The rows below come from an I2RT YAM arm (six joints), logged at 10 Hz.
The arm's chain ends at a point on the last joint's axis. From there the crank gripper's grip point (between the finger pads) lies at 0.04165 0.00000 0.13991 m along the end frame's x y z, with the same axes.
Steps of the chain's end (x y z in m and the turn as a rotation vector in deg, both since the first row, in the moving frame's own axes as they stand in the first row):
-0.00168 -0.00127 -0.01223 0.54 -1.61 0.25
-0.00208 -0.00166 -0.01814 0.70 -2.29 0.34
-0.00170 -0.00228 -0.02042 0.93 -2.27 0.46
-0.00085 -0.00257 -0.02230 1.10 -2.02 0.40
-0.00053 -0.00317 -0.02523 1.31 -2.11 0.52
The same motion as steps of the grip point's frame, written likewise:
-0.00562 -0.00242 -0.01112 0.54 -1.61 0.25
-0.00770 -0.00315 -0.01660 0.70 -2.29 0.34
-0.00727 -0.00425 -0.01890 0.93 -2.27 0.46
-0.00580 -0.00500 -0.02094 1.10 -2.02 0.40
-0.00570 -0.00603 -0.02382 1.31 -2.11 0.52

